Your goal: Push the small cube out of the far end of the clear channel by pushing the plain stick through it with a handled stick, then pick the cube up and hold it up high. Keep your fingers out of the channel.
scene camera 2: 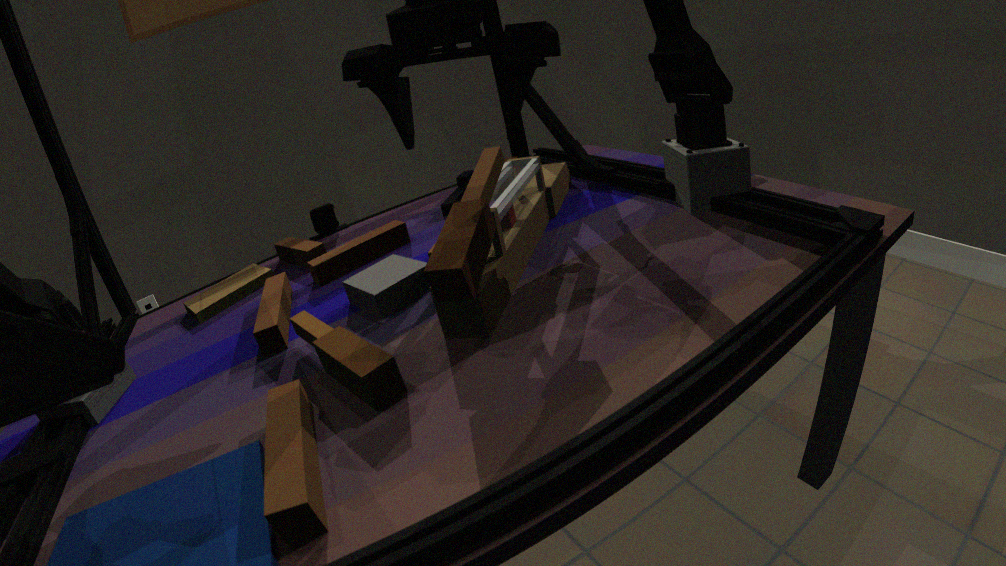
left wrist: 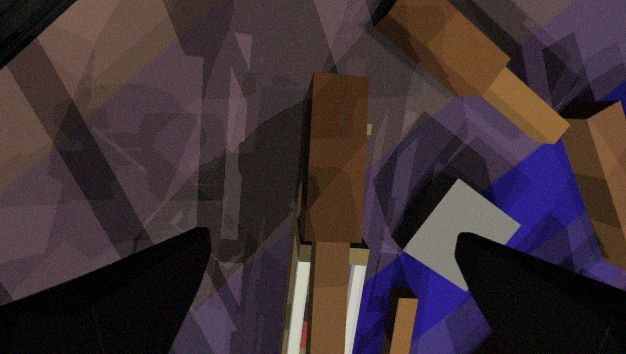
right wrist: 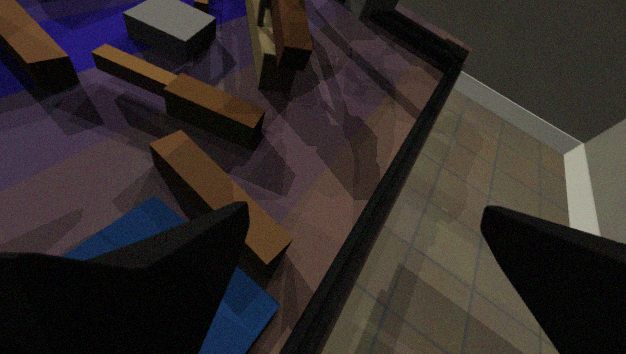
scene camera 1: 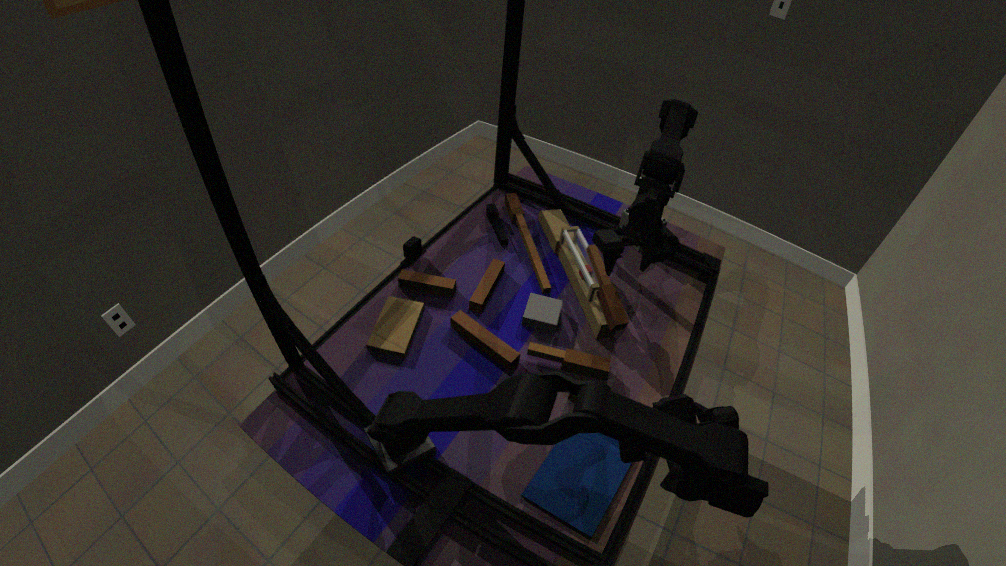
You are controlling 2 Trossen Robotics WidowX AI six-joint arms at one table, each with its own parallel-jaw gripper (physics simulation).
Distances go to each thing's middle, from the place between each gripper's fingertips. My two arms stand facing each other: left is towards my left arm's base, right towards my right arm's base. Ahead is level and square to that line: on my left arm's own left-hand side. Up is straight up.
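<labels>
Flat tan block (scene camera 1: 393,332): 34 cm behind my left hand, 36 cm to the right of it and 16 cm below it. Going by their middles, the flat tan block is the farthest from my left hand of the things named here. Grey block (scene camera 2: 381,289): 16 cm below my left hand, 13 cm behind it, 10 cm to the right of it. Blue pad (scene camera 2: 218,505): 34 cm to the right of my left hand, 18 cm ahead of it, 17 cm below it. Clear channel (scene camera 2: 519,186): 10 cm below my left hand, 13 cm behind it and 7 cm to the left of it.
Clear channel: 370 mm behind my right hand, 300 mm to the left of it, 100 mm below it. The flat tan block is 570 mm behind my right hand, 140 mm to the right of it and 160 mm below it; the grey block is 130 mm to the left of that right hand, 360 mm behind it and 150 mm below it. With respect to the blue pad, my right hand is 60 mm past it, 110 mm to the left of it and 170 mm above it. By its middle, the blue pad is nearer to my right hand than to my left hand.
</labels>
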